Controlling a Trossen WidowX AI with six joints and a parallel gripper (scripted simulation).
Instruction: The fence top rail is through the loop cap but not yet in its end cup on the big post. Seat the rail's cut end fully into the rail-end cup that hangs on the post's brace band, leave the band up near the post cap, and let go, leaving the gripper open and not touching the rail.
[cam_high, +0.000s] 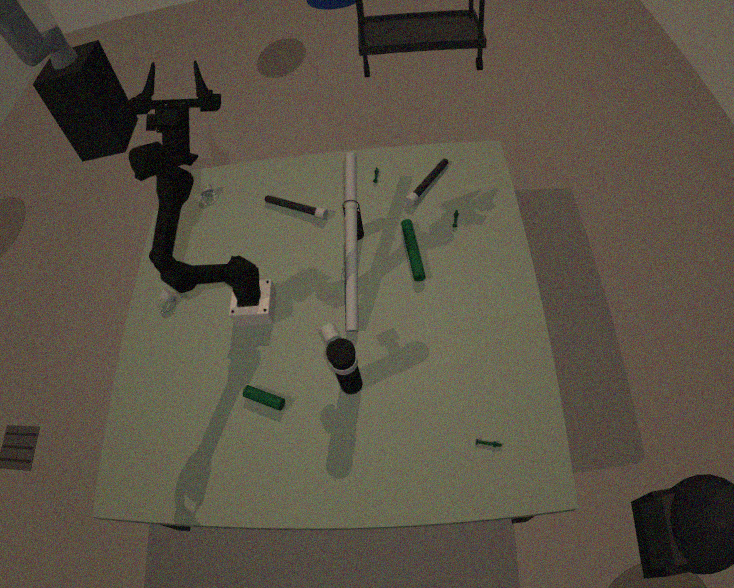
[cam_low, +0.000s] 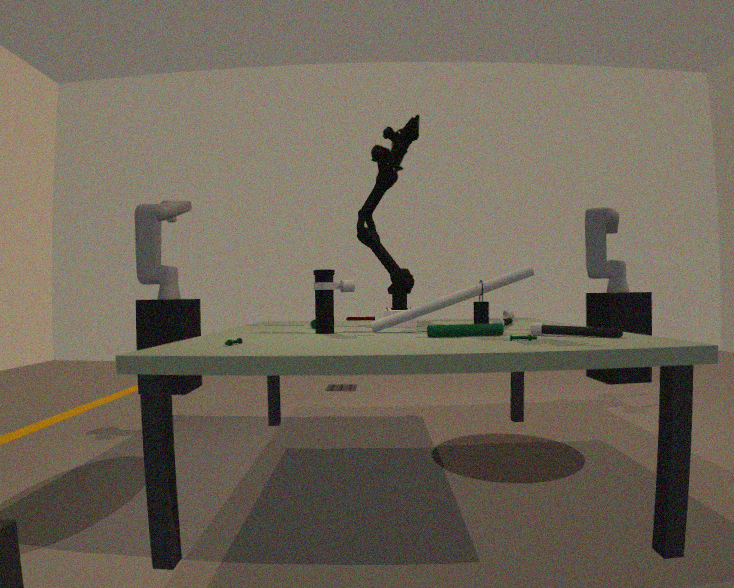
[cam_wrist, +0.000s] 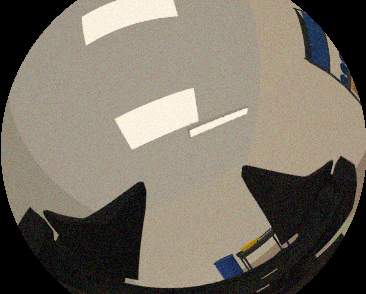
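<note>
Right now the pale brace band is 660 mm below my gripper tip, 310 mm to the right of it and 220 mm ahead of it. The rest, counted from my gripper tip: small post (710 mm below, 270 mm ahead, 160 mm to the left); then long green cylinder (800 mm below, 440 mm ahead, 70 mm to the left).
</note>
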